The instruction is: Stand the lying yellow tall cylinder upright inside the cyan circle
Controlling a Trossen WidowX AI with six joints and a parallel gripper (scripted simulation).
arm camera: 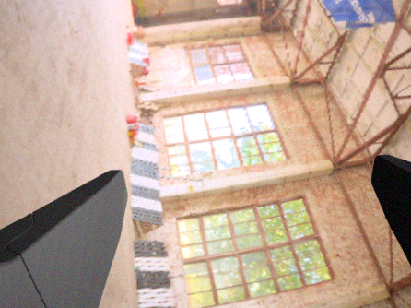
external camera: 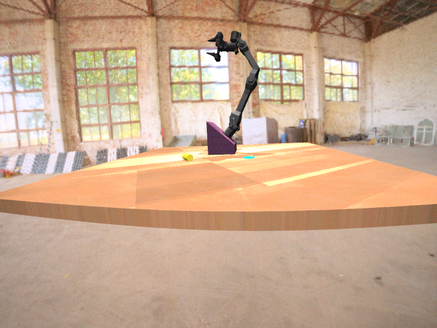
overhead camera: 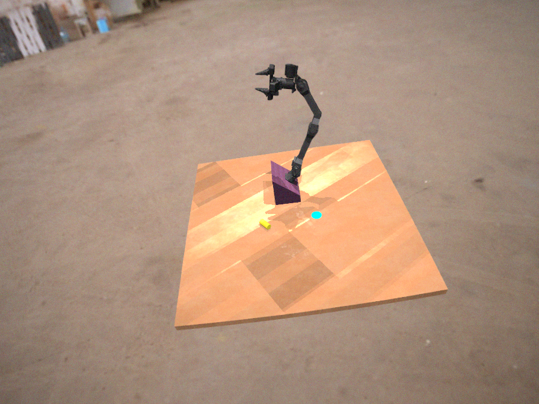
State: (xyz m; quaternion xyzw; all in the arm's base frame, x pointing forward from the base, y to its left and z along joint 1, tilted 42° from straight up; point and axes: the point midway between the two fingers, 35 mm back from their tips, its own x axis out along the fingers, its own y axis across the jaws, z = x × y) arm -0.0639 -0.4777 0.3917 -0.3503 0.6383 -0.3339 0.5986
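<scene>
My gripper tip is 40 cm short of the yellow cylinder, 2 cm to the left of it and 70 cm above it. Also, from my gripper tip: cyan circle: 34 cm ahead, 28 cm to the left, 71 cm below.
</scene>
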